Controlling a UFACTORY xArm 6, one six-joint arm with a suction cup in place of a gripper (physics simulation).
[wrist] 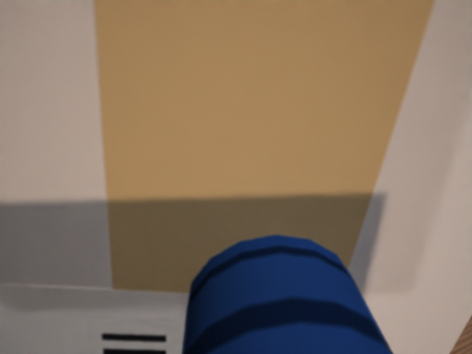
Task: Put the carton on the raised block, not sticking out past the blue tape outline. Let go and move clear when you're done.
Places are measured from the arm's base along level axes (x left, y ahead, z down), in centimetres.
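Pixels of known places: hand at its tool point: (262, 266).
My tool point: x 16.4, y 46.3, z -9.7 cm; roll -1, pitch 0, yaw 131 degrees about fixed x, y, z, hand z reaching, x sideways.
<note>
Behind a point stands the place of what it marks.
The carton (240, 125) {x 19.9, y 48.5, z -10.9 cm} fills most of the wrist view. It shows a pale surface with a wide tan band down its middle, and a light patch with black bars at the lower left. My gripper, a blue suction cup (276, 245), reaches in from the bottom edge, right of the middle. It is against the carton's face and appears to hold it, though the contact itself is hidden behind the cup. The raised block and the blue tape outline do not show in this view.
A small piece of brown wood-grain surface (465, 342) {x -25.2, y 48.2, z 9.2 cm} shows at the bottom right corner, past the pale edge. A dark shadow band crosses the lower part of the carton.
</note>
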